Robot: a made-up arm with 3 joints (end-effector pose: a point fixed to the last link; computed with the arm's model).
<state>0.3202 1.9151 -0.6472</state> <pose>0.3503 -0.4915 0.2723 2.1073 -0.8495 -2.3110</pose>
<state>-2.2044 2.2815 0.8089</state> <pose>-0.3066 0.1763 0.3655 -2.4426 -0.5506 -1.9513</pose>
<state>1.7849 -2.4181 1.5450</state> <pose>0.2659 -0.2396 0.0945 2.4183 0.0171 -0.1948</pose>
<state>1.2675 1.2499 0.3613</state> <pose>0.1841 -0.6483 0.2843 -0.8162 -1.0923 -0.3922</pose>
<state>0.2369 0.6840 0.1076</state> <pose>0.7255 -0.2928 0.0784 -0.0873 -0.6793 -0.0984</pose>
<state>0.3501 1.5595 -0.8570</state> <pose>0.4008 -0.5704 0.1483 1.5559 -0.7137 -1.9111</pose>
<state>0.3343 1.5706 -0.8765</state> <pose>0.4072 -0.5664 0.1438 1.5705 -0.6943 -1.9049</pose>
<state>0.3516 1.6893 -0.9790</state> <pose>0.3798 -0.5823 0.1300 1.7133 -0.5871 -2.0017</pose>
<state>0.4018 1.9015 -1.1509</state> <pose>0.3351 -0.6112 0.1057 1.9304 -0.3958 -2.1166</pose>
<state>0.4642 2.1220 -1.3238</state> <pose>0.3018 -0.6387 0.0852 2.1358 -0.2098 -2.1663</pose>
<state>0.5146 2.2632 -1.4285</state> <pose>0.2814 -0.6568 0.0794 2.2682 -0.1094 -2.1766</pose>
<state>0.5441 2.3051 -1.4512</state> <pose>0.2647 -0.6651 0.0811 2.3087 -0.0887 -2.1952</pose>
